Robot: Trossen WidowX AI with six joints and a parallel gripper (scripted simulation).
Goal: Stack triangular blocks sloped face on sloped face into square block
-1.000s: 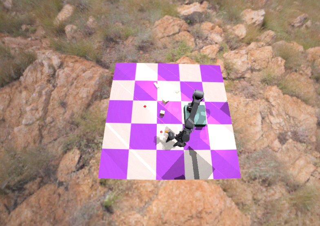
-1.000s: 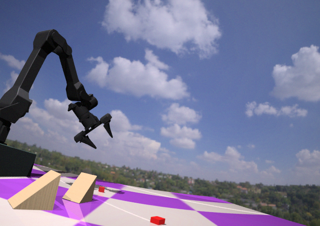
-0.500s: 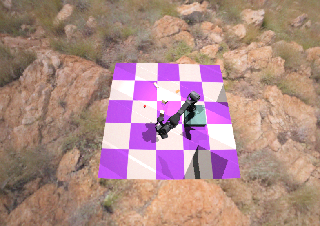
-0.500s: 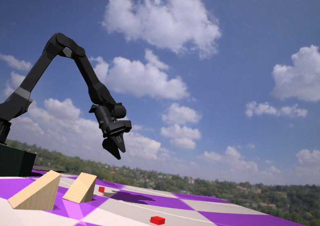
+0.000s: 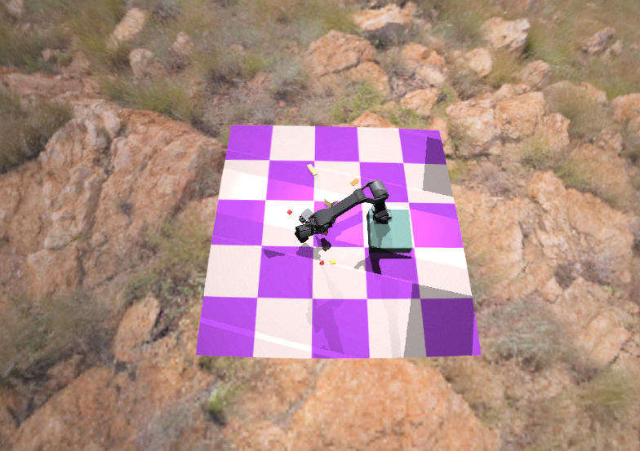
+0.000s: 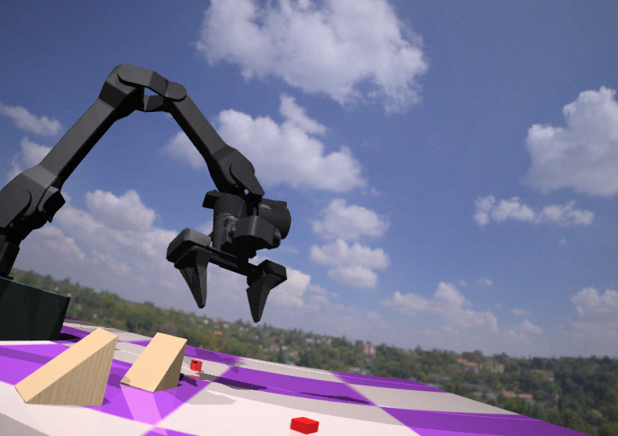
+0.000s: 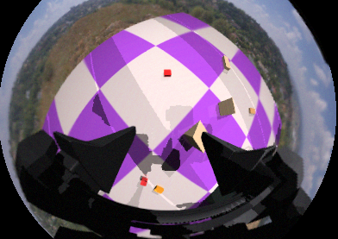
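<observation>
Right now the square block is 17 cm to the right of my gripper tip, 10 cm behind it and 9 cm below it. The rest, counted from my gripper tip: red cube: 15 cm to the left, 10 cm below, 6 cm behind; yellow piece: 15 cm to the left, 12 cm behind, 10 cm below; tan piece: 38 cm to the right, 10 cm below, 1 cm behind.
</observation>
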